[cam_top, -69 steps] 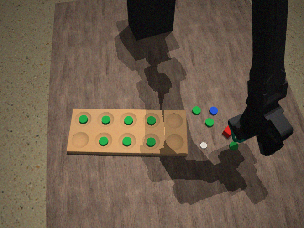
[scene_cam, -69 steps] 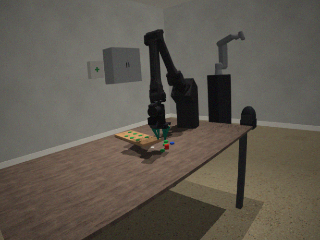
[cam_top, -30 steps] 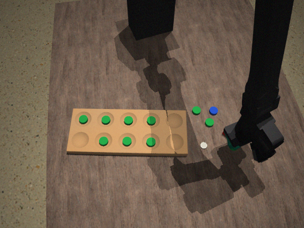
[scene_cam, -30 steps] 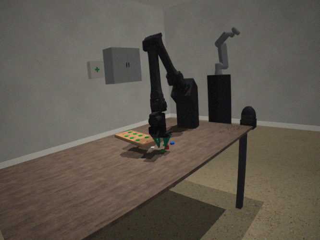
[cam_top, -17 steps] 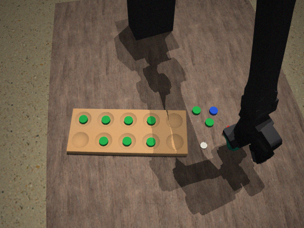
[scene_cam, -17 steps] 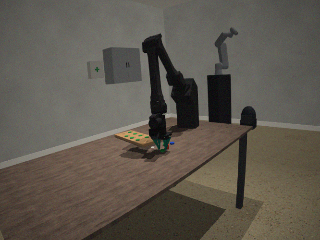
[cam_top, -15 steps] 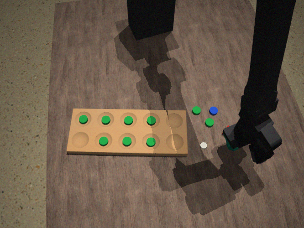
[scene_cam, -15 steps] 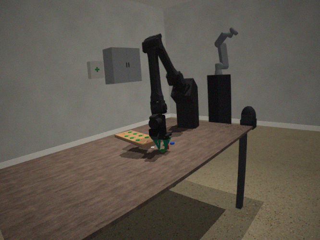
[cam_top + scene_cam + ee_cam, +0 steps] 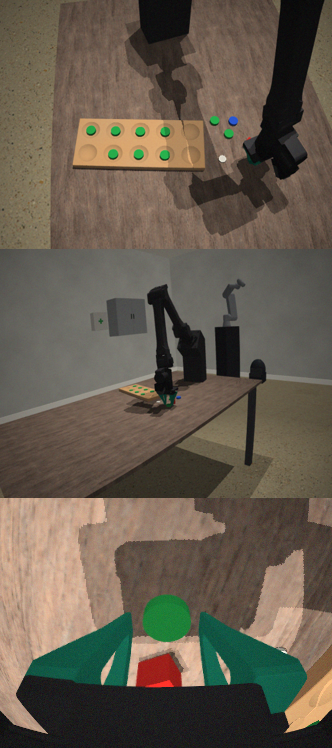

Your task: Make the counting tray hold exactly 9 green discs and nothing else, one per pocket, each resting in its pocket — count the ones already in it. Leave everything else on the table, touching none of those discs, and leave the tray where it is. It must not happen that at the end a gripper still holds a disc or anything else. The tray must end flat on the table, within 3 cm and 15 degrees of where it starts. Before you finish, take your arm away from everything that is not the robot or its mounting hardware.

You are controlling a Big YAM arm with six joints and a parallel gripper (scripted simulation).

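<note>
The red cube lies 40 mm behind my hand and 30 mm to the right of it. Round my hand: white disc (30 mm ahead, 100 mm to the right, 10 mm below); then counting tray (50 mm ahead, 340 mm to the right); then blue disc (110 mm behind, 90 mm to the right, 10 mm below).
</note>
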